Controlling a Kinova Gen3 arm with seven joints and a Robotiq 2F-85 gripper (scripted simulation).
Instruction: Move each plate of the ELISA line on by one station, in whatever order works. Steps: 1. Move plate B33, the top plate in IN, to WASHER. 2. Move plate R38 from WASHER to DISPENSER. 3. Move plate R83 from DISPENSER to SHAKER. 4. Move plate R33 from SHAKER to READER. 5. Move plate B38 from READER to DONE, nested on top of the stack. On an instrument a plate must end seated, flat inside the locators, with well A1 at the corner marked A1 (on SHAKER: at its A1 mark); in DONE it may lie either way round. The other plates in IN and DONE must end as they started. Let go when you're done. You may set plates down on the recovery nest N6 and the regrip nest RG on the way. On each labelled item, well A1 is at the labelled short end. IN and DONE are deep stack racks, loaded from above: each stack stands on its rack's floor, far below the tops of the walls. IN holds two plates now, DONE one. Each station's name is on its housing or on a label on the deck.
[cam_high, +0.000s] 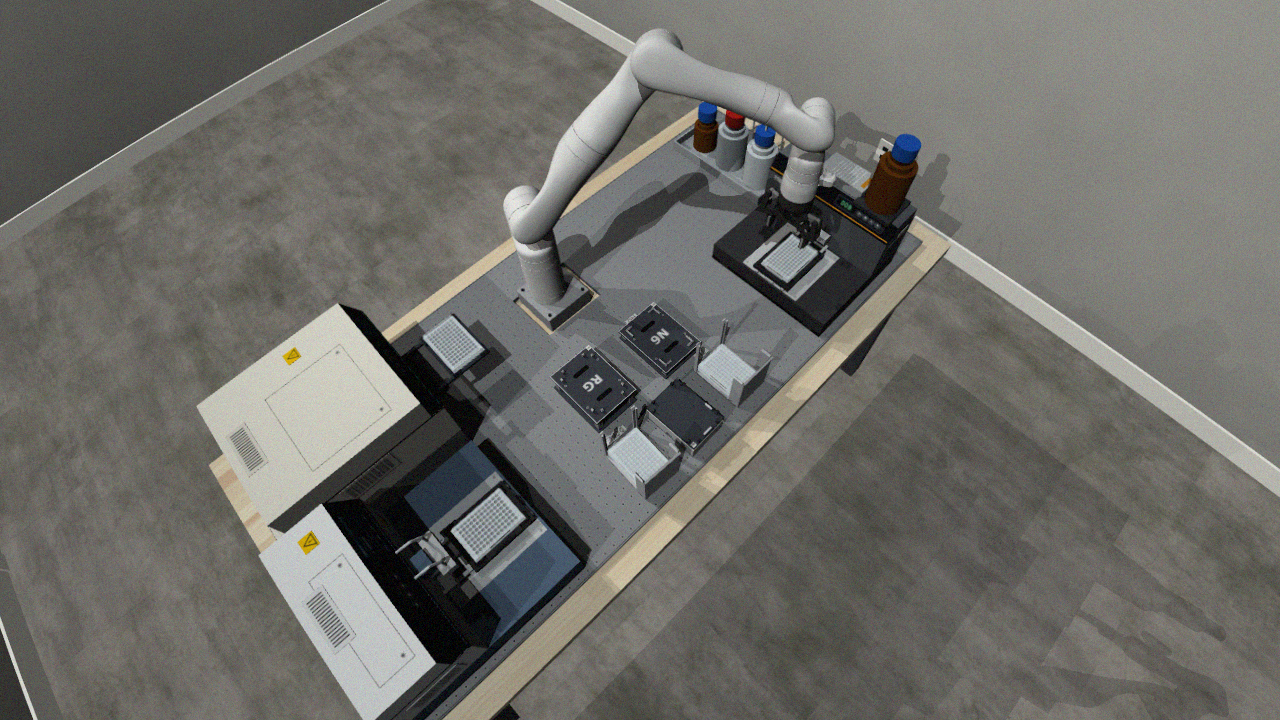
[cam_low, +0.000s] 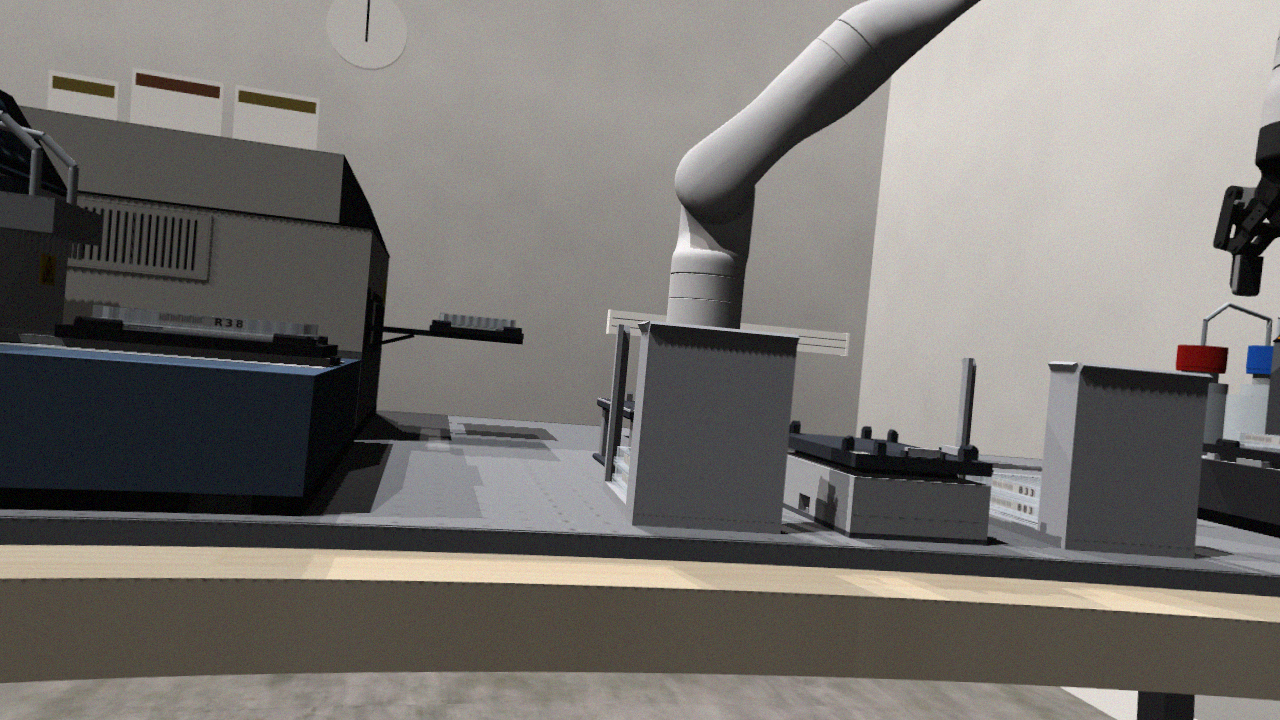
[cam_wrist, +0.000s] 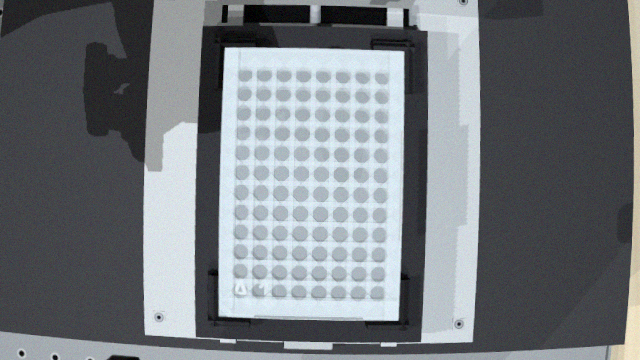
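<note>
Now: hand 60 mm to the right of the plate R83 and 140 mm above it. Round my hand: plate B33: 80 mm ahead, 270 mm to the right, 190 mm below; nest N6: 100 mm behind, 320 mm to the right, 190 mm below; brown bottle: 110 mm ahead, 230 mm to the left, 70 mm above.
</note>
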